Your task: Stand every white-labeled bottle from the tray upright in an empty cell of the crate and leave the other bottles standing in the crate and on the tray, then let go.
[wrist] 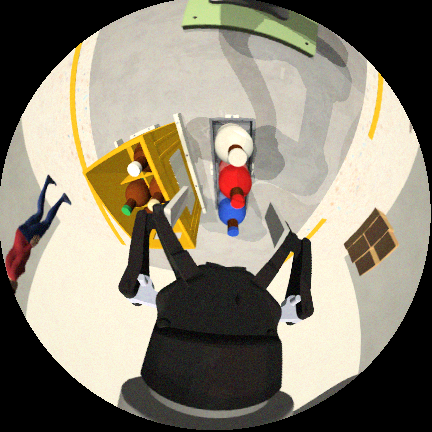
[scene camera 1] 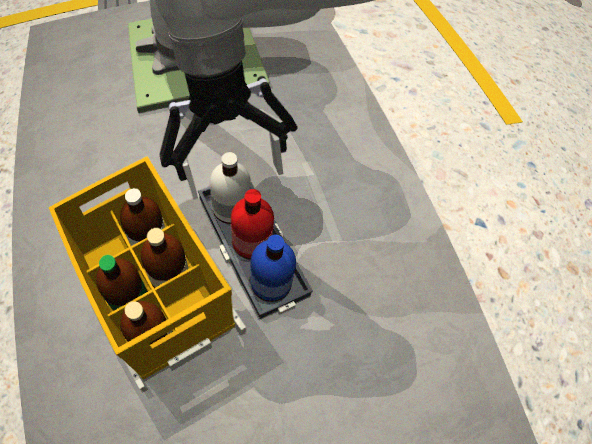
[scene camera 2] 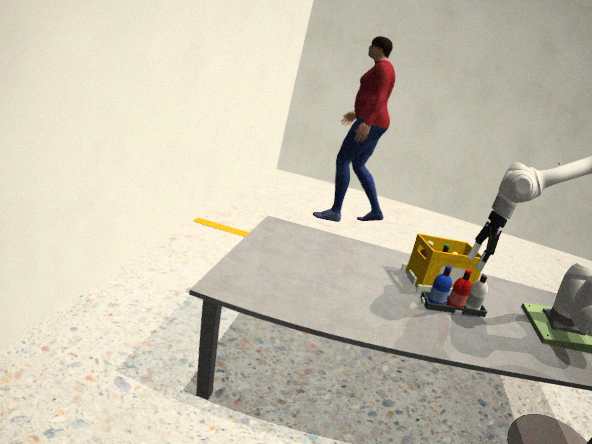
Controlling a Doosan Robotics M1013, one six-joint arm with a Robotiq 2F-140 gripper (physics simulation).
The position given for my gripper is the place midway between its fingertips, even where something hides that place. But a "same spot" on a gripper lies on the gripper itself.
Scene:
My gripper shows in the wrist view, in scene camera 1 and in scene camera 2 (474,264). One and the same spot on my gripper: (scene camera 1: 178,158) is (wrist: 156,232).

